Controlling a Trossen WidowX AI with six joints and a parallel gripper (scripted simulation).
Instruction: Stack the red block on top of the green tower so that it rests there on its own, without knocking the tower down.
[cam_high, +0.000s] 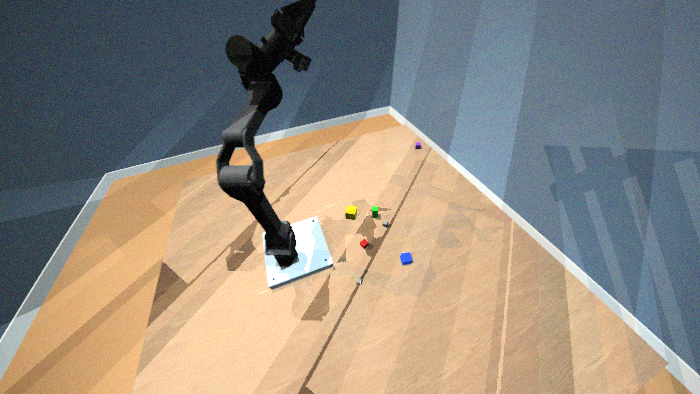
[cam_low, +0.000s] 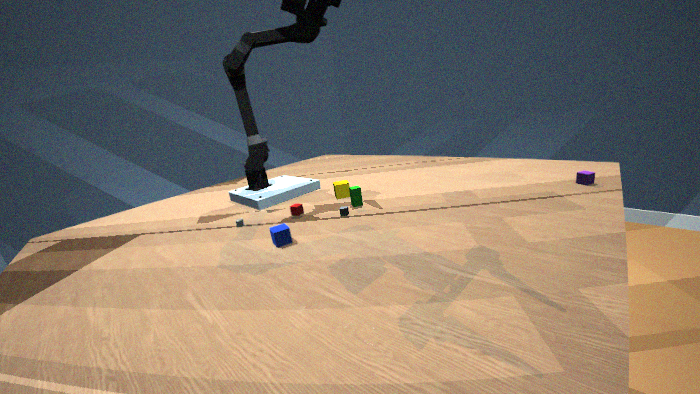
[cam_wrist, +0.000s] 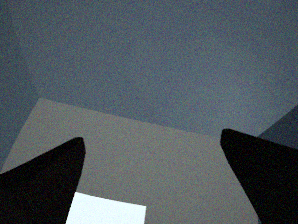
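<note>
The red block is 50 mm behind my gripper tip, 270 mm to the right of it and 630 mm below it. From my gripper tip the other things lie so: yellow block: 20 mm behind, 130 mm to the right, 620 mm below; blue block: 30 mm ahead, 400 mm to the right, 630 mm below; small dark grey block: 70 mm ahead, 240 mm to the right, 640 mm below.
</note>
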